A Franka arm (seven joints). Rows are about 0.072 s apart.
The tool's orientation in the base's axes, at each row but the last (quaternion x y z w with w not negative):
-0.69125, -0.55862, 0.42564, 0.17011
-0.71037, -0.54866, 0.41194, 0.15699
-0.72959, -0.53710, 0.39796, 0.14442
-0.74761, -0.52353, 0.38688, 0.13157
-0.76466, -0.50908, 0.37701, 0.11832
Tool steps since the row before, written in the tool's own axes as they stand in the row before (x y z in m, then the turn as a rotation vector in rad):
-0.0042, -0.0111, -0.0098, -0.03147, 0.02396, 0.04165
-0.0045, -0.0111, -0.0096, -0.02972, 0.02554, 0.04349
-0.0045, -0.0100, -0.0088, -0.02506, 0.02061, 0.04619
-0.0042, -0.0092, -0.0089, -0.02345, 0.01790, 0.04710
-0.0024, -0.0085, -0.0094, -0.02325, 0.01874, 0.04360
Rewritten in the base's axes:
0.0006, 0.0020, 0.0152, -0.01782, -0.04649, -0.02864
-0.0002, 0.0020, 0.0152, -0.01808, -0.04587, -0.03155
-0.0007, 0.0017, 0.0139, -0.02287, -0.04039, -0.03212
-0.0005, 0.0020, 0.0133, -0.02512, -0.03803, -0.03181
0.0002, 0.0037, 0.0124, -0.02206, -0.03752, -0.02997

